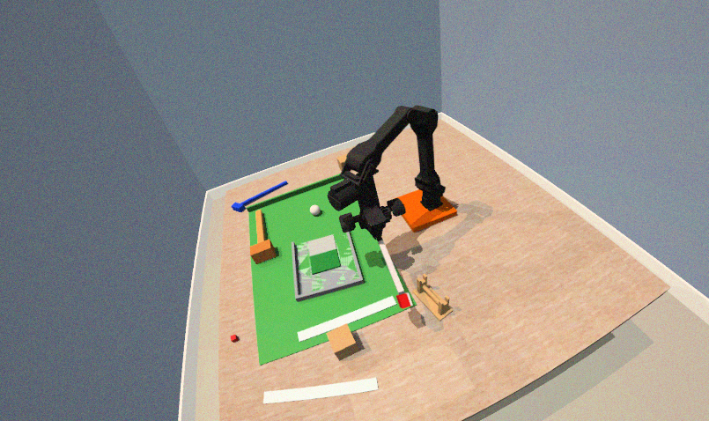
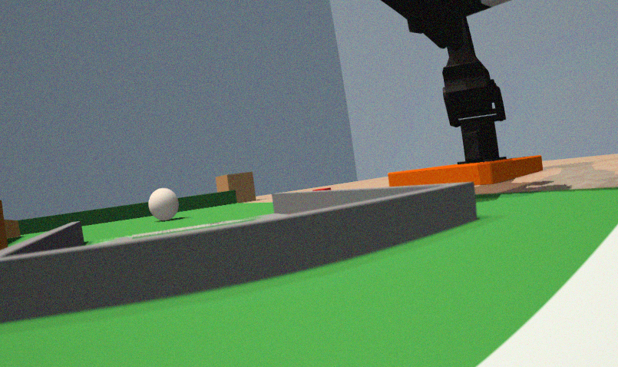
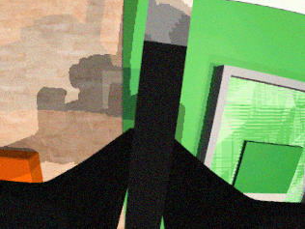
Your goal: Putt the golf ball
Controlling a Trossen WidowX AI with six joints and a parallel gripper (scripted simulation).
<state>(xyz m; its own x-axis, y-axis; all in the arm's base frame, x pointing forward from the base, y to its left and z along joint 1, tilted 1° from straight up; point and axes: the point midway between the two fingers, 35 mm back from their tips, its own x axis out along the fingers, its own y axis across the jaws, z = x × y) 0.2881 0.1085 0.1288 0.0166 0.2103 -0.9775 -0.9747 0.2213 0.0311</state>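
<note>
The red putter lies 2 cm ahead of my gripper tip, 11 cm to the left of it and 2 cm above it. Round my gripper tip: white golf ball 11 cm ahead, 37 cm to the right, 10 cm below; wooden rack 5 cm behind, 21 cm to the left, 9 cm below; grey frame 17 cm ahead, 9 cm to the right, 12 cm below.
</note>
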